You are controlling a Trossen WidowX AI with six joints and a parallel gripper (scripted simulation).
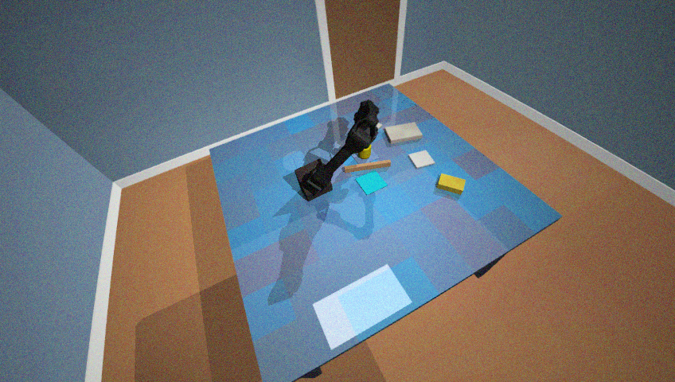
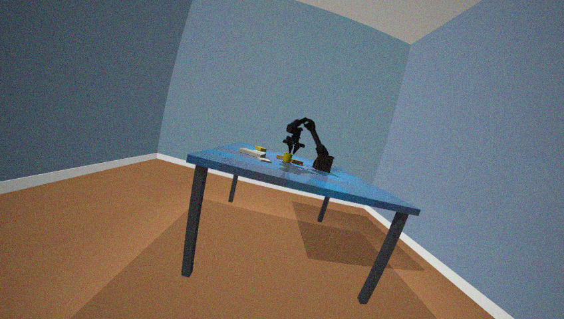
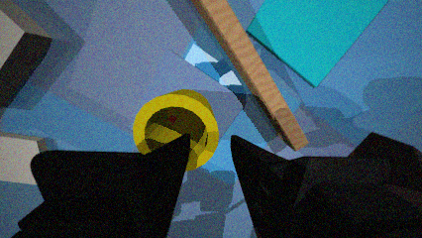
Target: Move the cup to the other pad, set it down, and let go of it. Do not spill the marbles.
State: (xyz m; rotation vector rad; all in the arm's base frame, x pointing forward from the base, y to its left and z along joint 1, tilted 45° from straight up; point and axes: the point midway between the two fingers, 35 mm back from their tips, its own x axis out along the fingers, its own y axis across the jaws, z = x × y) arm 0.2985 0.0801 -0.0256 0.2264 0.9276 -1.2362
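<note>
Right now my gripper tip is 4 cm above the yellow cup, 2 cm short of it and 1 cm to the right of it. Also, from my gripper tip: small grey tile 26 cm ahead, 17 cm to the right, 7 cm below.
</note>
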